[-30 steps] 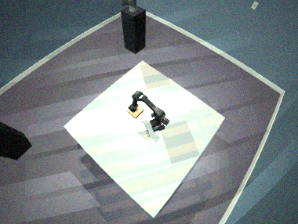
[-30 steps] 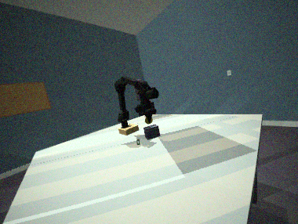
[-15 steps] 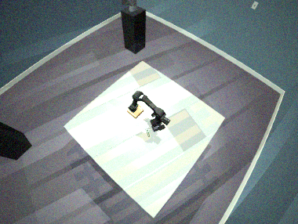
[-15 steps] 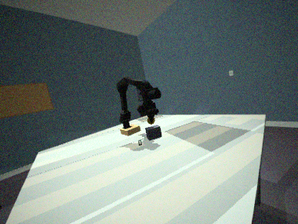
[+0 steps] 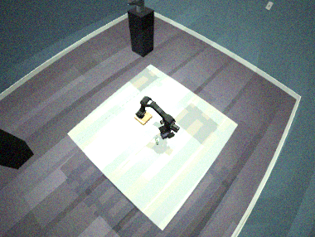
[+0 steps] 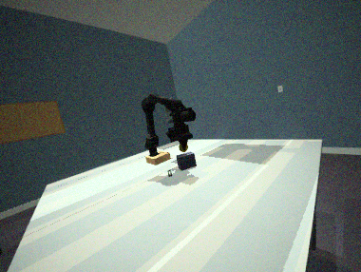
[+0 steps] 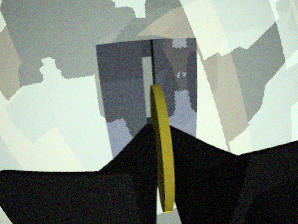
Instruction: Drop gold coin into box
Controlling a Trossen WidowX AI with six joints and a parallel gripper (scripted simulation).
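Now: the gold coin 20 mm above my gripper tip.
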